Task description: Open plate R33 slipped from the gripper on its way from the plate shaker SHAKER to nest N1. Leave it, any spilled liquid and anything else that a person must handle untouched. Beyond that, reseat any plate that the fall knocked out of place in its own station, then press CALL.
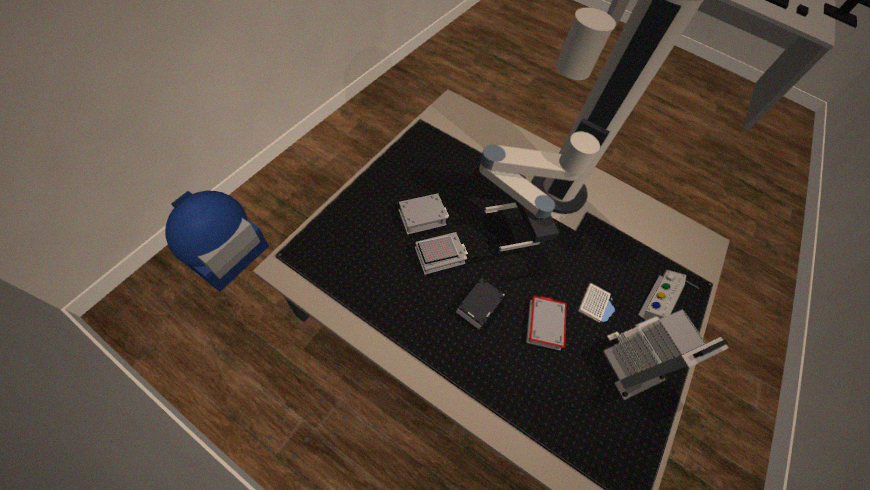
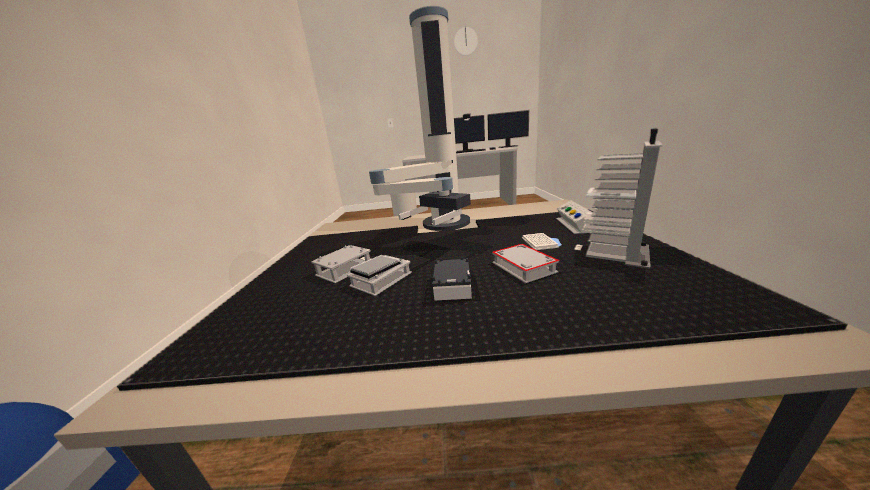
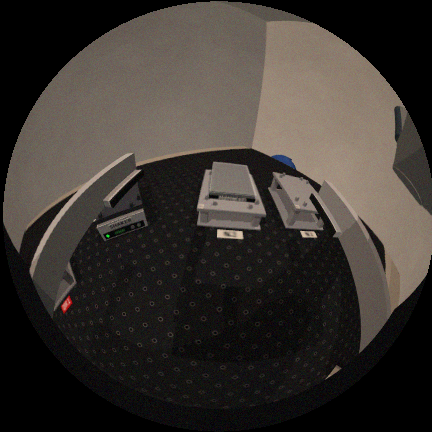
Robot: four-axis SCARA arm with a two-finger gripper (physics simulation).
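Pixels of known places: gripper, fingertip midpoint: [image 1: 492, 229] [image 2: 415, 219] [image 3: 230, 168]; arm's base, link origin: [image 1: 558, 190] [image 2: 446, 223].
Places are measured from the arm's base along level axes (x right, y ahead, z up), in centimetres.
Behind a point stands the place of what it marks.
Observation:
My gripper [image 1: 493, 229] @(x 11.7, y 47.6, z 16.7 cm) [image 2: 418, 219] @(x 11.7, y 47.6, z 16.7 cm) [image 3: 230, 168] @(x 11.7, y 47.6, z 16.7 cm) is open and empty above the mat, its fingers pointing toward two nests. A plate [image 1: 438, 249] @(x 24.5, y 61.2, z 7.6 cm) [image 2: 376, 266] @(x 23.8, y 63.5, z 7.7 cm) [image 3: 231, 179] @(x 23.5, y 59.3, z 7.5 cm) lies on the nearer nest [image 2: 378, 283] @(x 24.3, y 63.3, z 1.8 cm) [image 3: 230, 220] @(x 20.2, y 54.4, z 1.8 cm); it looks tilted, with a dark gap under one edge. The white welled plate [image 1: 595, 299] @(x -33.1, y 40.9, z 2.5 cm) [image 2: 538, 239] @(x -33.1, y 41.7, z 2.7 cm), apparently R33, lies on the mat beside a blue spill [image 1: 607, 312] [image 2: 556, 242]. The SHAKER [image 1: 480, 302] @(x 1.5, y 69.5, z 6.7 cm) [image 2: 451, 272] @(x 1.6, y 70.0, z 6.8 cm) [image 3: 121, 226] @(x 1.0, y 61.5, z 3.5 cm) bears no visible plate. The button panel [image 1: 648, 308] @(x -50.1, y 35.1, z 6.8 cm) [image 2: 572, 217] @(x -50.6, y 32.8, z 7.5 cm) stands at the right; its lettering is unreadable.
A bare nest [image 1: 423, 208] @(x 39.4, y 49.1, z 6.9 cm) [image 2: 342, 258] @(x 37.9, y 52.5, z 6.9 cm) [image 3: 295, 192] @(x 35.4, y 49.8, z 6.9 cm) stands beside the plate's nest. A red-edged station [image 1: 548, 322] @(x -21.6, y 61.1, z 5.3 cm) [image 2: 524, 257] @(x -21.4, y 61.7, z 5.3 cm) stands between the SHAKER and the welled plate. A tall shelf rack [image 2: 646, 206] @(x -53.8, y 64.8, z 18.8 cm) stands right; one mid-height plate [image 2: 611, 193] @(x -48.4, y 57.4, z 21.6 cm) seems to protrude slightly.

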